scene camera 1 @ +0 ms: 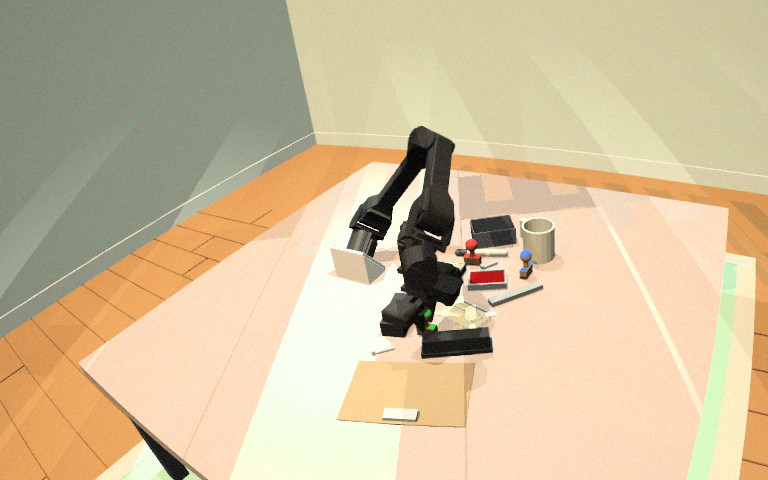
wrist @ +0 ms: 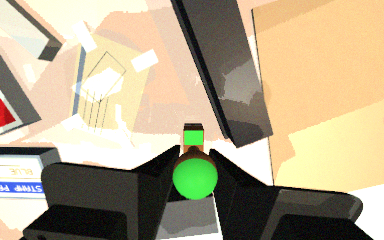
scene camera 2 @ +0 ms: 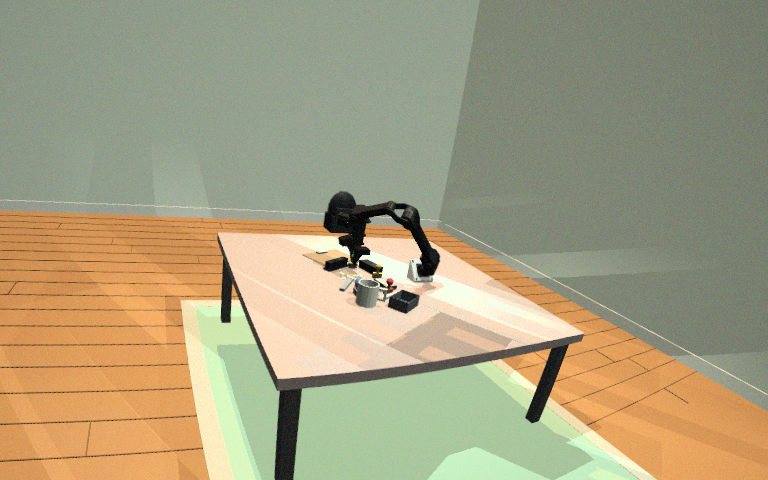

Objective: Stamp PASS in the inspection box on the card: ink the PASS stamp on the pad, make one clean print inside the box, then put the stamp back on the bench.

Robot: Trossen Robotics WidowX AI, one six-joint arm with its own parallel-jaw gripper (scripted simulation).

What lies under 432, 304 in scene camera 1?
My gripper.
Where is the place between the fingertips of my gripper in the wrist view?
194, 151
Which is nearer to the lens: the mug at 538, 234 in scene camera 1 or the black bar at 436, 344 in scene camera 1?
The black bar.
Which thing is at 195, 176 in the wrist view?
A green-knobbed stamp.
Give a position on a tan cardboard sheet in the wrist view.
314, 69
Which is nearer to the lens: the mug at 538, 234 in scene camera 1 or the tan cardboard sheet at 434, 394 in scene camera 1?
The tan cardboard sheet.
